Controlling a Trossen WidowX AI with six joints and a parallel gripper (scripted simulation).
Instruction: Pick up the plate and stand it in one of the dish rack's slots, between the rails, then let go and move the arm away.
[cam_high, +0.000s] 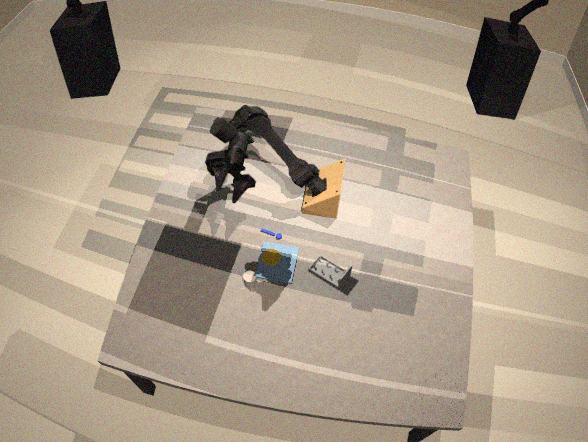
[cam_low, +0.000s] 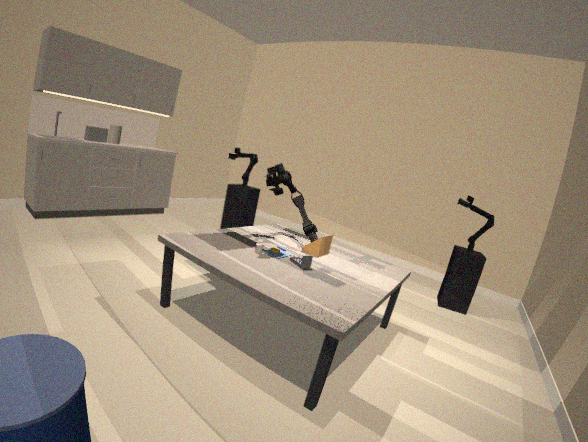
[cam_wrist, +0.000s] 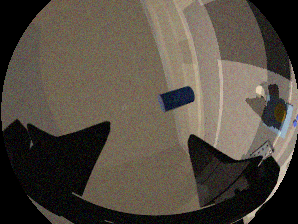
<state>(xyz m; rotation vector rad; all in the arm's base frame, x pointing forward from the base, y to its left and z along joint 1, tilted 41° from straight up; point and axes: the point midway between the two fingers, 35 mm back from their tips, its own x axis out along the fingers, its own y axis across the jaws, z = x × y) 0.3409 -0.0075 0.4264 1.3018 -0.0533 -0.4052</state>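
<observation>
My gripper tip is now 60 mm past the yellow plate, 120 mm to the right of it and 420 mm above it. Also, from my gripper tip: blue mat 50 mm behind, 140 mm to the left, 430 mm below; then blue spoon 170 mm behind, 120 mm to the left, 430 mm below; then white cup 40 mm ahead, 50 mm to the left, 410 mm below.
</observation>
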